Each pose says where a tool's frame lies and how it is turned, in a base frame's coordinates. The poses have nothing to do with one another.
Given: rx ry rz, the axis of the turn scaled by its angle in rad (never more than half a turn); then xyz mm.
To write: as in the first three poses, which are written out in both.
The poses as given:
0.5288 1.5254 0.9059 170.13 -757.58 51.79
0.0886 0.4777 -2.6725 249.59 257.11 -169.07
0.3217 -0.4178 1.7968 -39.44 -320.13 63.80
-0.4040 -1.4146 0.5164 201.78 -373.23 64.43
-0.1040 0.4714 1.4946 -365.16 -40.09 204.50
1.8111 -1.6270 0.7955 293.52 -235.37 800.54
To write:
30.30 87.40 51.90 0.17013 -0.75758 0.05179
5.08 27.37 -153.12 0.24959 0.25711 -0.16907
18.43 -23.94 102.95 -0.03944 -0.32013 0.06380
-23.15 -81.05 29.59 0.20178 -0.37323 0.06443
-5.96 27.01 85.63 -0.36516 -0.04009 0.20450
103.77 -93.22 45.58 0.29352 -0.23537 0.80054

